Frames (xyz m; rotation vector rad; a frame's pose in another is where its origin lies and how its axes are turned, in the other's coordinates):
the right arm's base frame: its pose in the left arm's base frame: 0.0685 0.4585 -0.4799 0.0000 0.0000 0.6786
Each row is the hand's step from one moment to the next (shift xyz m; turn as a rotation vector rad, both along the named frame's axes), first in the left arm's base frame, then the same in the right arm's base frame.
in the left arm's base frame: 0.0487 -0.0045 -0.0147 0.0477 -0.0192 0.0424
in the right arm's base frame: 0.0351 -0.0341 -0.0147 0.0251 -0.0449 0.0424
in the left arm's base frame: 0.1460 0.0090 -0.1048 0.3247 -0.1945 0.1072
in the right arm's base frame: 0.1193 -0.0846 -0.1048 0.1307 -0.3552 0.1072
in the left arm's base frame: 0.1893 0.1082 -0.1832 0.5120 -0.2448 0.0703
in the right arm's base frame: 0.2153 -0.0346 -0.1832 0.2449 -0.5119 0.0703
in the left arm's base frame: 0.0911 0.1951 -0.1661 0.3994 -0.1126 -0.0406
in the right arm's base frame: 0.1934 0.0947 -0.1661 0.2402 -0.3384 -0.0406
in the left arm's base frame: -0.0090 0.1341 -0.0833 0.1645 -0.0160 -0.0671
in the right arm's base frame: 0.0772 0.1100 -0.0833 0.1180 -0.1157 -0.0671
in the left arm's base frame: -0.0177 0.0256 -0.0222 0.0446 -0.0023 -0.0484
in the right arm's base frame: 0.0023 0.0310 -0.0222 0.0333 -0.0298 -0.0484
